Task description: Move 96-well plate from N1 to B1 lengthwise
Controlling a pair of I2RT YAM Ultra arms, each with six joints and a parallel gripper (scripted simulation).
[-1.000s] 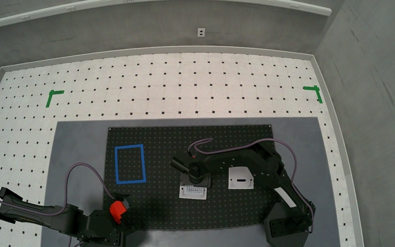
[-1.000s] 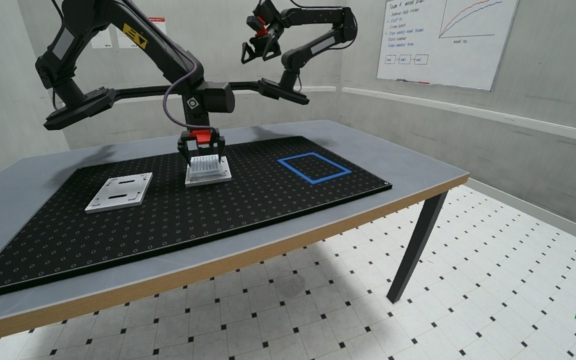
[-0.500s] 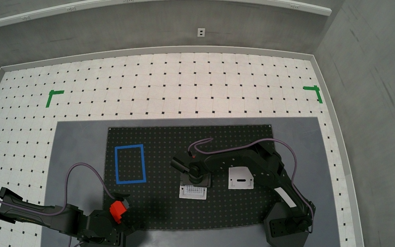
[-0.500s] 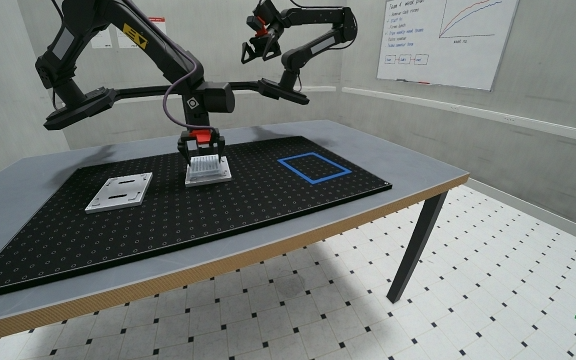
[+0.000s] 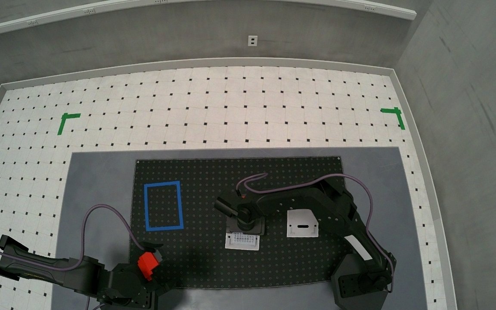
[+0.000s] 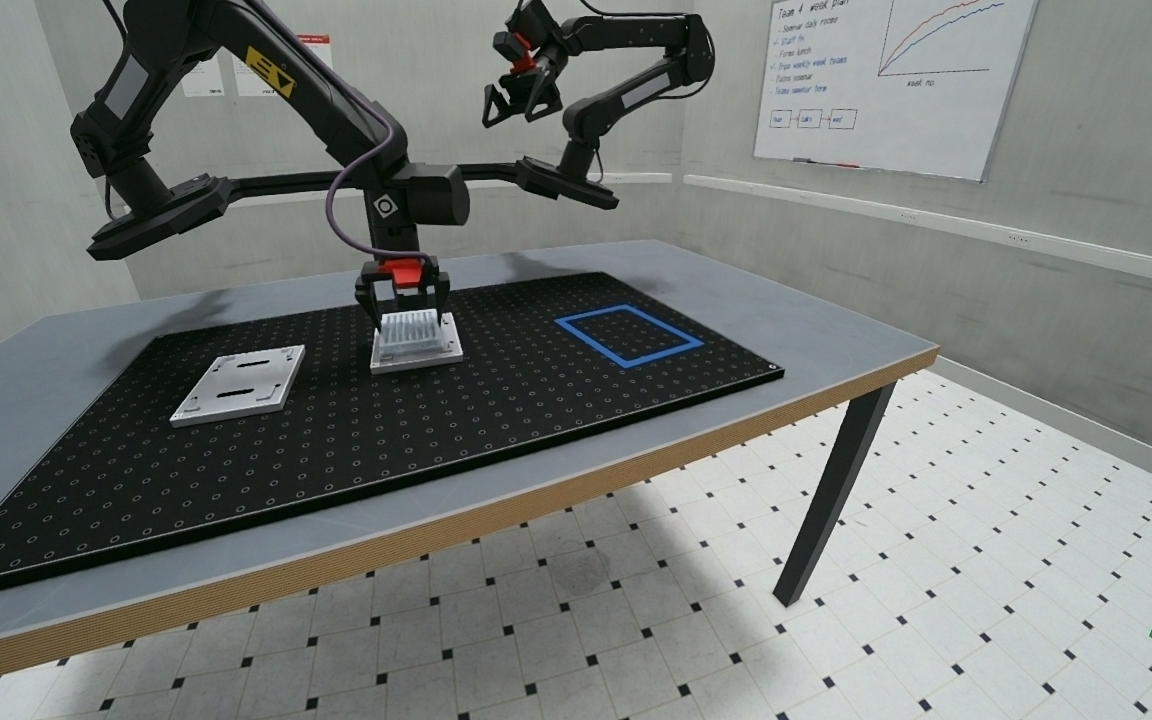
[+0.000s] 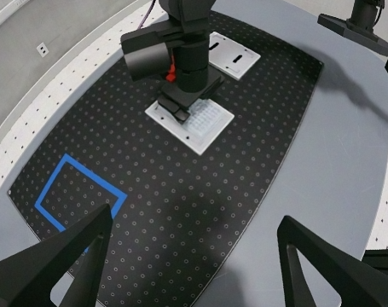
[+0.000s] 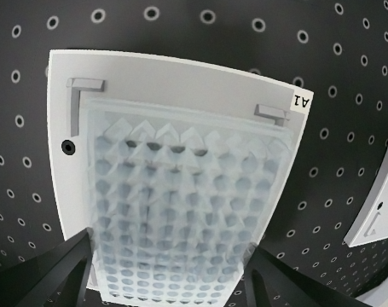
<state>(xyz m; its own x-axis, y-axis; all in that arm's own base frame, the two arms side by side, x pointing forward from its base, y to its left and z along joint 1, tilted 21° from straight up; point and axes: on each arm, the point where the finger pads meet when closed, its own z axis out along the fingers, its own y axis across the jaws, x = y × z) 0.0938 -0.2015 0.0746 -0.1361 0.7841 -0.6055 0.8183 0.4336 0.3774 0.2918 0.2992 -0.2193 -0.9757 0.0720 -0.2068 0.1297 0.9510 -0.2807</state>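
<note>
Now: right hand 10 mm above the clear 96-well plate. Round my right hand: white plate nest (20 mm below, 10 mm to the left, 10 mm ahead).
</note>
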